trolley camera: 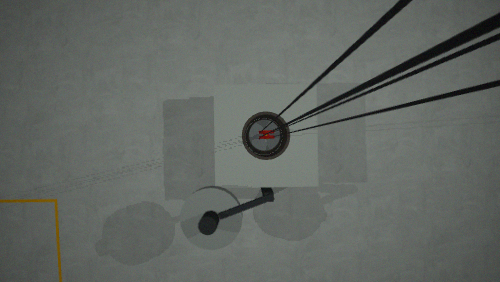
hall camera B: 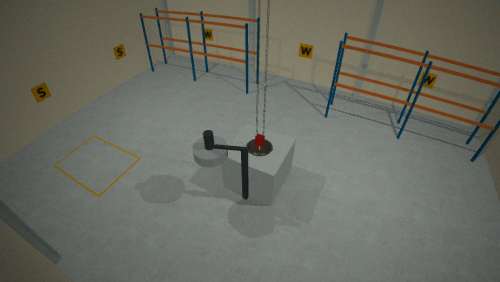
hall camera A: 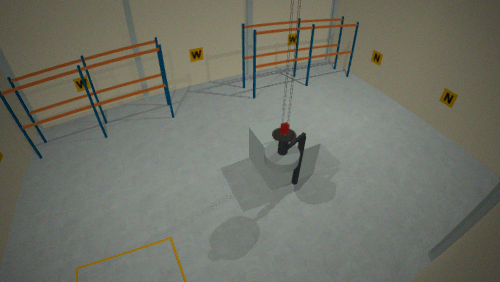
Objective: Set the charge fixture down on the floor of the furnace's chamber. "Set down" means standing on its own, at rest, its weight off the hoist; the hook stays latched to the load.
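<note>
The furnace [hall camera A: 256, 147] [hall camera B: 257, 185] [trolley camera: 295, 167] is a pale grey box with a dark-rimmed round mouth in its top. The charge fixture [trolley camera: 265, 145] shows in the trolley camera as a grey disc down inside the mouth, roughly centred. Its lower part and the chamber floor are hidden, so I cannot tell whether it touches the floor. My red hook block [hall camera A: 284, 128] [hall camera B: 259, 140] [trolley camera: 266, 134] is low at the mouth, on ropes that look straight. A bit of my yellow hook [hall camera B: 259, 148] shows under it. The hook is shut on the fixture; the latch itself is hidden.
The round grey lid [hall camera A: 281, 159] [hall camera B: 210, 156] [trolley camera: 212, 239] is swung aside beside the furnace, under a dark arm [hall camera B: 227, 147] [trolley camera: 245, 206] on a post [hall camera A: 298, 165] [hall camera B: 244, 175]. A yellow floor outline [hall camera A: 125, 253] [hall camera B: 120, 177] [trolley camera: 58, 240] lies apart. Blue-orange racks stand by the W wall.
</note>
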